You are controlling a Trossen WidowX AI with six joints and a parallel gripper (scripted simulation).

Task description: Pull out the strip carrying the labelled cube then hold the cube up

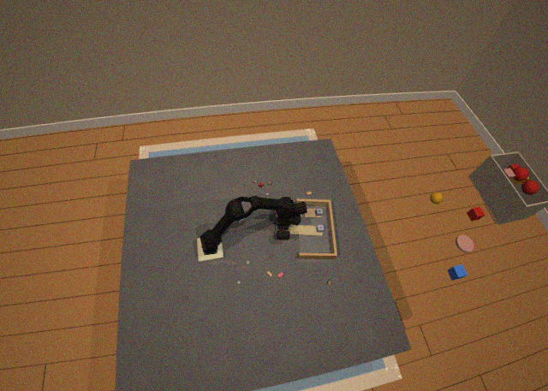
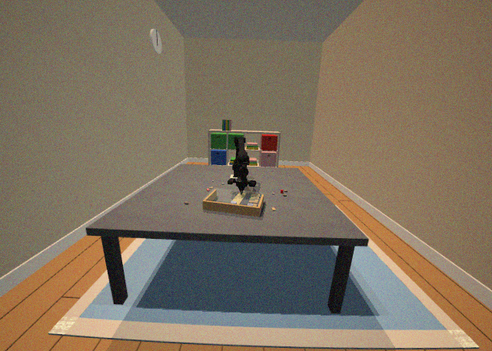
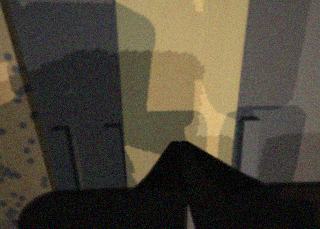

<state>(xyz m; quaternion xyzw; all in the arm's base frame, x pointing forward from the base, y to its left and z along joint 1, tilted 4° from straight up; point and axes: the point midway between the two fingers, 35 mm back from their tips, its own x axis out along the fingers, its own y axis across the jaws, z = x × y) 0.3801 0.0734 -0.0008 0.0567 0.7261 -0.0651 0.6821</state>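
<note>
Now: the strip 90 mm ahead of my gripper tip and 20 mm to the right of it.
</note>
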